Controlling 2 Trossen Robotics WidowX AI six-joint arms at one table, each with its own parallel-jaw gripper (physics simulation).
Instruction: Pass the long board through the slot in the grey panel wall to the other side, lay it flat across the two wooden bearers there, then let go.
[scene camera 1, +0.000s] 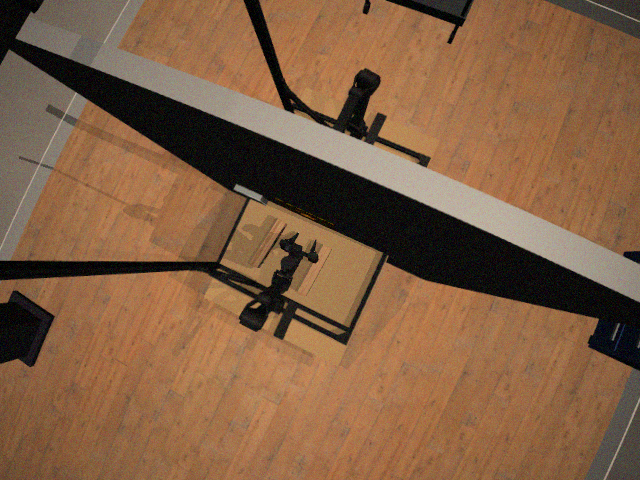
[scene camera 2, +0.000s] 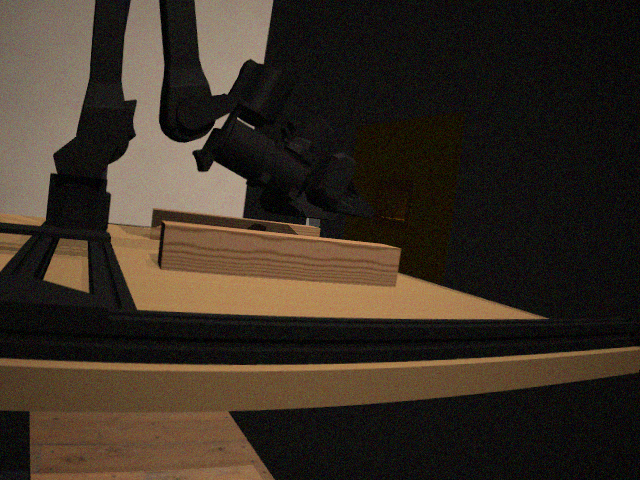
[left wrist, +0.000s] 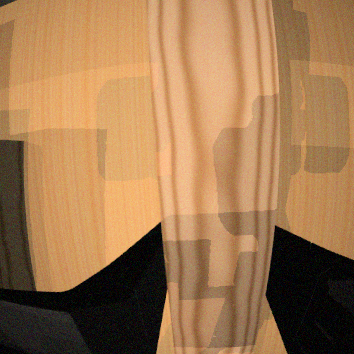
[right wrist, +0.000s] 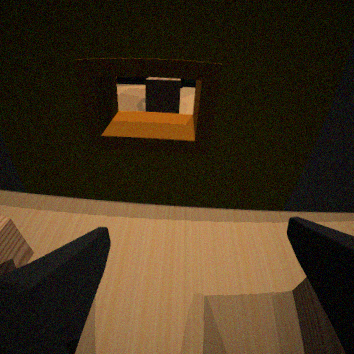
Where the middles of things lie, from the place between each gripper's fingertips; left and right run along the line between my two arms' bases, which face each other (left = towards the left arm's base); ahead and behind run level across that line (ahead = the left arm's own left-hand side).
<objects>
Right now my left hand is 21 cm to the left of the slot (right wrist: 107, 127), 5 cm below it and 1 cm past it.
I see my right gripper 40 mm past the slot, 110 mm to the right of it and 30 mm below it.
</objects>
